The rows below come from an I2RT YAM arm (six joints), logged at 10 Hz.
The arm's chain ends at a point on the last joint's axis. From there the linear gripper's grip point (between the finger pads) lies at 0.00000 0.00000 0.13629 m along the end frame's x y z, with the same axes.
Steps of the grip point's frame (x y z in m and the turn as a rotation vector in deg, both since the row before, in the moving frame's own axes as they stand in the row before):
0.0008 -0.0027 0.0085 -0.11 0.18 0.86
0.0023 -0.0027 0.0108 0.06 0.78 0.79
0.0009 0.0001 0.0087 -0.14 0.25 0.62
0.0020 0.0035 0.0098 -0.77 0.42 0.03
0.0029 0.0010 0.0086 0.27 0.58 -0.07
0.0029 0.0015 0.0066 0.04 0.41 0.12
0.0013 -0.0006 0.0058 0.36 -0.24 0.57
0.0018 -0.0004 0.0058 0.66 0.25 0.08
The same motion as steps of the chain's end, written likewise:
0.0004 -0.0030 0.0085 -0.11 0.18 0.86
0.0004 -0.0026 0.0108 0.06 0.78 0.79
0.0003 -0.0002 0.0087 -0.14 0.25 0.62
0.0010 0.0017 0.0098 -0.77 0.42 0.03
0.0015 0.0016 0.0086 0.27 0.58 -0.07
0.0019 0.0016 0.0066 0.04 0.41 0.12
0.0019 0.0003 0.0058 0.36 -0.24 0.57
0.0012 0.0012 0.0058 0.66 0.25 0.08

